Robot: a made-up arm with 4 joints. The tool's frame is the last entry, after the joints. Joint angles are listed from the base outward. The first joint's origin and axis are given. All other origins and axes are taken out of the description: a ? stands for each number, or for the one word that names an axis. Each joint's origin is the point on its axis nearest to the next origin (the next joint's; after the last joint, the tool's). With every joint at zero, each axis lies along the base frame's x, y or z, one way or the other. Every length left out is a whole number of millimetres.
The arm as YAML. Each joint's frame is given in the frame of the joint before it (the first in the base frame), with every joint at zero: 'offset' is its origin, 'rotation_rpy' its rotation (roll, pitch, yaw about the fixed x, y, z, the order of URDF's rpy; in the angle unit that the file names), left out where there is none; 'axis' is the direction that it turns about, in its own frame. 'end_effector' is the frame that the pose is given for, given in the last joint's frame.
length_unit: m
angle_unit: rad
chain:
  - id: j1
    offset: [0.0, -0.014, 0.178]
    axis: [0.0, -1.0, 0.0]
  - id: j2
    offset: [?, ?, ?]
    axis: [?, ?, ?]
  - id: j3
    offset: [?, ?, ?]
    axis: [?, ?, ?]
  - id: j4
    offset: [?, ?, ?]
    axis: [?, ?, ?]
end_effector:
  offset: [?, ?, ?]
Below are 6 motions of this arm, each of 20 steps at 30 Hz.
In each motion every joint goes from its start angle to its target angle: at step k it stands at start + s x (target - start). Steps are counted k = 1, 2, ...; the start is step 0. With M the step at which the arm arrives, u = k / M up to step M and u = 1 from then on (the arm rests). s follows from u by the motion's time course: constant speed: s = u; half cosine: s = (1 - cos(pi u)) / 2; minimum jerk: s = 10 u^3 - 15 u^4 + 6 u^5.
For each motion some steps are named. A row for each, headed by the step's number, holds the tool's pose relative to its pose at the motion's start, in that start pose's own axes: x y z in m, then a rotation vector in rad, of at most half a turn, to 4 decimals.
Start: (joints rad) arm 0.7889 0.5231 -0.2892 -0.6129
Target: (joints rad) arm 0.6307 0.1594 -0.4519 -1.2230
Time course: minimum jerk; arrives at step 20
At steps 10, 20:
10: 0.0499 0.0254 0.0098 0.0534 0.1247 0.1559
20: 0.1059 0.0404 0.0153 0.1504 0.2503 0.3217

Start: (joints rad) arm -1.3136 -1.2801 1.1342 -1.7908
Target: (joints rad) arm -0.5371 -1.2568 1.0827 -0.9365
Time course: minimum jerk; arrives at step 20
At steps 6, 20:
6: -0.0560 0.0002 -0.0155 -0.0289 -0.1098 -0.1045
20: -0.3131 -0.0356 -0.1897 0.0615 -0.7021 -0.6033

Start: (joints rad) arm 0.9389 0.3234 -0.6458 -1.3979
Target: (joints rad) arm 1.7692 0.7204 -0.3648 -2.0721
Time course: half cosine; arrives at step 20
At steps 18, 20:
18: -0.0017 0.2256 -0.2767 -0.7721 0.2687 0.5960
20: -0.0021 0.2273 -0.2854 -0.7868 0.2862 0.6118

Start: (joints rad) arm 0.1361 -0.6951 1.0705 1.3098
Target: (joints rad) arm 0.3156 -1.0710 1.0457 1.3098
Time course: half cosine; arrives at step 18
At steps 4, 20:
4: -0.0006 -0.0200 -0.0090 0.0474 -0.0014 -0.0073
20: -0.0061 -0.1549 -0.1097 0.3995 0.0124 -0.0840

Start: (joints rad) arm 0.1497 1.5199 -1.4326 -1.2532
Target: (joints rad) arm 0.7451 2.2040 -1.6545 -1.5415
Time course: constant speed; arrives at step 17
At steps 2, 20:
2: 0.0291 0.0455 -0.0189 -0.1048 0.0682 0.0432
20: 0.1213 0.2926 -0.3301 -0.8005 0.6726 0.4565

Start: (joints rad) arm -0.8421 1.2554 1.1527 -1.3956
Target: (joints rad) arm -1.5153 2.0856 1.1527 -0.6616
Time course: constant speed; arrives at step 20
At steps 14, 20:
14: -0.1042 -0.2940 -0.0888 0.6784 -0.2138 -0.2714
20: -0.1099 -0.3873 -0.1876 0.9531 -0.2275 -0.2876

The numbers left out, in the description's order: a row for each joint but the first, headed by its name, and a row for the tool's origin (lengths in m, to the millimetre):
j2: xyz -0.073 0.0 -0.081, axis 0.0 0.0 1.0
j3: xyz -0.126 -0.018 0.0, axis 1.0 0.0 0.0
j4: xyz 0.0 -0.073 0.41, axis 0.0 0.0 -1.0
tool: xyz 0.1 -0.005 0.0

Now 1 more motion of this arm.
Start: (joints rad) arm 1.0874 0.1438 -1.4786 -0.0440
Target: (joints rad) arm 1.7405 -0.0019 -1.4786 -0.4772
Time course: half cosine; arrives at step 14
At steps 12, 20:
12: 0.0759 0.0979 -0.0084 -0.0256 0.0842 -0.2177
20: 0.0811 0.1007 -0.0090 -0.0238 0.0877 -0.2293

